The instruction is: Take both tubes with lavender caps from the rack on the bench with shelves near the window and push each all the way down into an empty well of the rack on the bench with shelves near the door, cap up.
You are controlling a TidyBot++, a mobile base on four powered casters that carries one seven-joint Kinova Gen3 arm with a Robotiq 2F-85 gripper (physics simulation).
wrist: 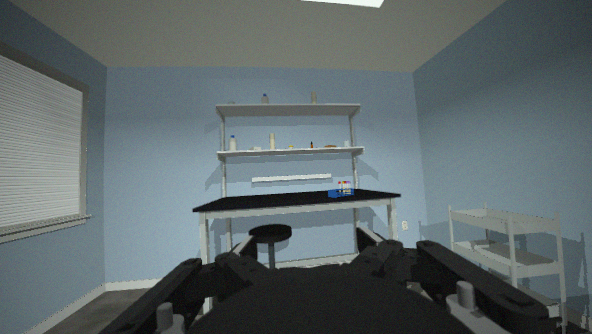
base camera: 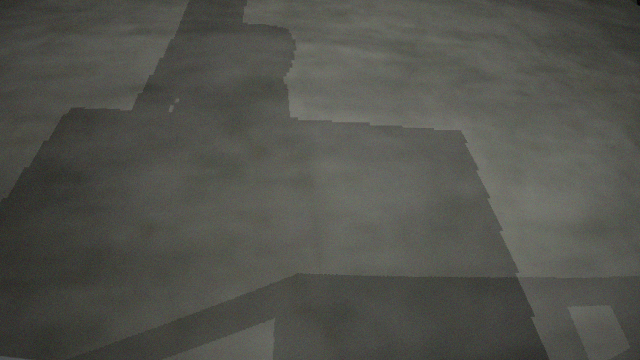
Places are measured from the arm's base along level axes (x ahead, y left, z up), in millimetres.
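Pixels of known places: gripper, fingertip midpoint: point(wrist: 306, 243).
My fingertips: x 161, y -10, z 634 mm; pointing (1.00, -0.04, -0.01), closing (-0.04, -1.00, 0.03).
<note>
Ahead of a thing's pixels: the offset from my fingertips to its top centre. "spot": to the spot under its first point. Level surfaces: height alone.
In the wrist view a bench with shelves @(117 mm down) point(wrist: 295, 201) stands against the far wall, with a window at the left. A blue rack @(1274 mm ahead, 377 mm right, 60 mm down) point(wrist: 341, 193) sits on the right part of its black top. Several tubes @(1315 mm ahead, 429 mm right, 2 mm up) point(wrist: 344, 186) stand upright in the rack, with red, orange and lavender caps; they are too small to count the lavender ones surely. My gripper point(wrist: 306, 243) is open and empty, far from the bench, its fingers spread at the bottom of the view. A second rack does not show in either view.
A black stool @(1343 mm ahead, 219 mm left, 371 mm down) point(wrist: 270, 233) stands in front of the bench. A white cart point(wrist: 511, 250) stands at the right. Bottles @(spot: 1605 mm ahead, 590 mm left, 431 mm up) point(wrist: 233, 143) and other items stand on the shelves. A window point(wrist: 42, 145) is at the left. The base camera shows grey floor @(1031 mm down) point(base camera: 425, 75) with shadows.
</note>
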